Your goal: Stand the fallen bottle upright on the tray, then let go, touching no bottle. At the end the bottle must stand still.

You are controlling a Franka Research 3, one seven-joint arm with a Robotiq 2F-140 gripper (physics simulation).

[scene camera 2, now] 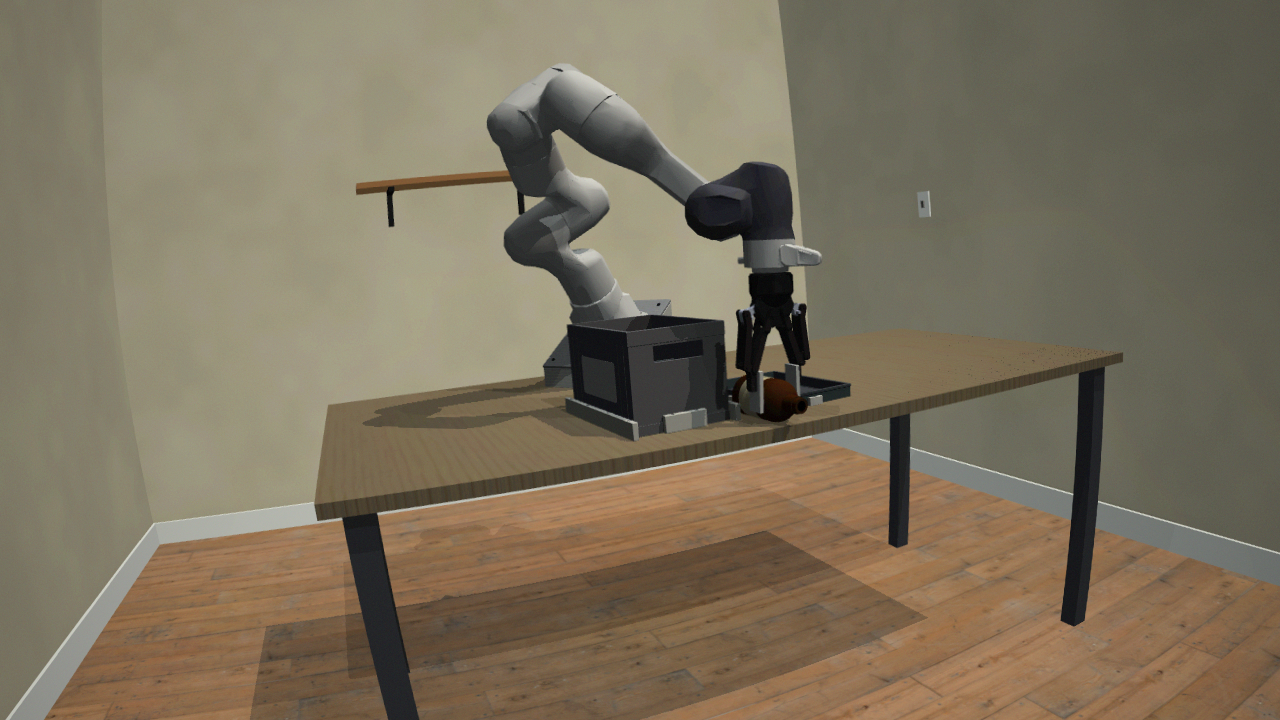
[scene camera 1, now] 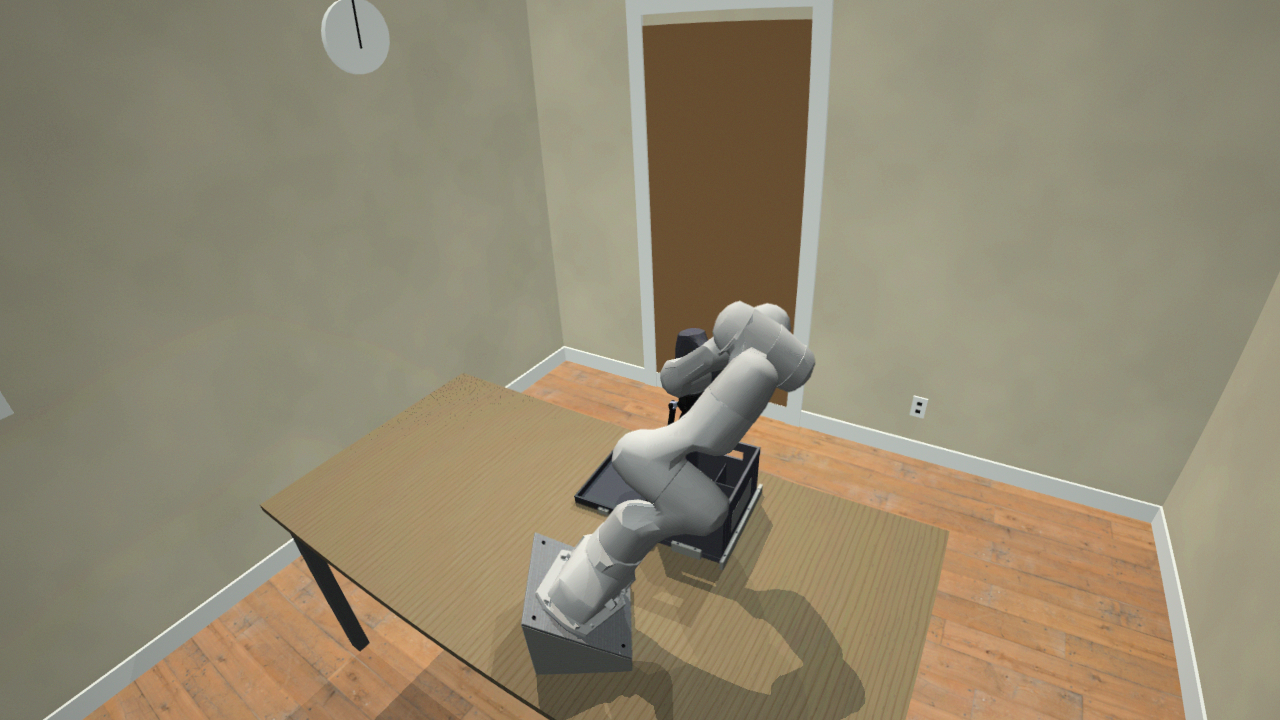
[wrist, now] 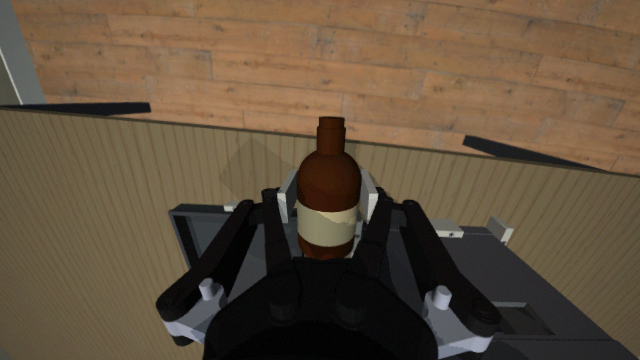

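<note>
The brown bottle [scene camera 2: 780, 402] [wrist: 328, 182] with a cream label lies on its side at table height, its neck pointing toward the table edge nearest scene camera 2. My gripper [scene camera 2: 774, 388] [wrist: 328, 180] points down, with its pale finger pads against both sides of the bottle's body, shut on it. The low dark tray [scene camera 1: 597, 490] [scene camera 2: 837, 391] [wrist: 192, 211] sits beside the bottle, behind it in the scene camera 2 view. The bottle does not show in the scene camera 1 view, where the arm hides much of this area.
A tall dark crate [scene camera 1: 750, 479] [scene camera 2: 666, 380] [wrist: 540, 280] stands on the other side of the bottle from the tray, close to the gripper. Pale brackets [scene camera 2: 684, 420] [wrist: 448, 228] sit along its foot. The table edge [scene camera 2: 626, 461] runs close to the bottle's neck.
</note>
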